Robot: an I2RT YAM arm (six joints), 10 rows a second.
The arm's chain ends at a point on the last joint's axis. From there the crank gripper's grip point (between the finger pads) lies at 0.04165 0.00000 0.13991 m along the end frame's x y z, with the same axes.
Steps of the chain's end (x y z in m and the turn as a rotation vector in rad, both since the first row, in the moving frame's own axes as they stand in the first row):
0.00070 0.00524 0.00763 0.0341 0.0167 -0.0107
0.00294 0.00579 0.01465 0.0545 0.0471 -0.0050
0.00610 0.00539 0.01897 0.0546 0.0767 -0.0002
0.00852 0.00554 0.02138 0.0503 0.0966 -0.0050
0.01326 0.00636 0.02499 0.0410 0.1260 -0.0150
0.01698 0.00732 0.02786 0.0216 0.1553 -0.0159
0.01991 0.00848 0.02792 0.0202 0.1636 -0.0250
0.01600 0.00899 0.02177 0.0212 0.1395 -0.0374
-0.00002 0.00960 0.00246 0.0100 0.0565 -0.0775
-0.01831 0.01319 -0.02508 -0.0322 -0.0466 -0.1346
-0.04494 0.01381 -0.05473 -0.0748 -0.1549 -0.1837
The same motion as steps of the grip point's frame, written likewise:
0.00300 0.00002 0.00683 0.0341 0.0167 -0.0107
0.00946 -0.00200 0.01232 0.0545 0.0471 -0.0050
0.01669 -0.00216 0.01516 0.0546 0.0767 -0.0002
0.02180 -0.00162 0.01653 0.0503 0.0966 -0.0050
0.03046 -0.00001 0.01852 0.0410 0.1260 -0.0150
0.03809 0.00355 0.01970 0.0216 0.1553 -0.0159
0.04209 0.00441 0.01923 0.0202 0.1636 -0.0250
0.03496 0.00418 0.01457 0.0212 0.1395 -0.0374
0.00763 0.00469 -0.00014 0.0100 0.0565 -0.0775
-0.02493 0.01256 -0.02328 -0.0322 -0.0466 -0.1346
-0.06662 0.01881 -0.05012 -0.0748 -0.1549 -0.1837

